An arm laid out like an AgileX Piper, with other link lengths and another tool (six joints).
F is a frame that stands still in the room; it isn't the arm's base.
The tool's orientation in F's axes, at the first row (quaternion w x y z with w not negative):
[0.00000, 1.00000, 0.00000, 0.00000]
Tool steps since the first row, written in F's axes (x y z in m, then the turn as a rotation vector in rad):
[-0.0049, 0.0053, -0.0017, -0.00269, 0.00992, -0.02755]
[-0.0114, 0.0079, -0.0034, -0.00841, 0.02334, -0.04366]
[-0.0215, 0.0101, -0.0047, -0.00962, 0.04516, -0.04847]
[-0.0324, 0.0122, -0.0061, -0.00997, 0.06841, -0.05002]
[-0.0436, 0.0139, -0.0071, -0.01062, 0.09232, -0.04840]
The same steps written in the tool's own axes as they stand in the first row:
[-0.0049, -0.0053, 0.0017, -0.00269, -0.00992, 0.02755]
[-0.0114, -0.0079, 0.0034, -0.00841, -0.02334, 0.04366]
[-0.0215, -0.0101, 0.0047, -0.00962, -0.04516, 0.04847]
[-0.0324, -0.0122, 0.0061, -0.00997, -0.06841, 0.05002]
[-0.0436, -0.0139, 0.0071, -0.01062, -0.09232, 0.04840]

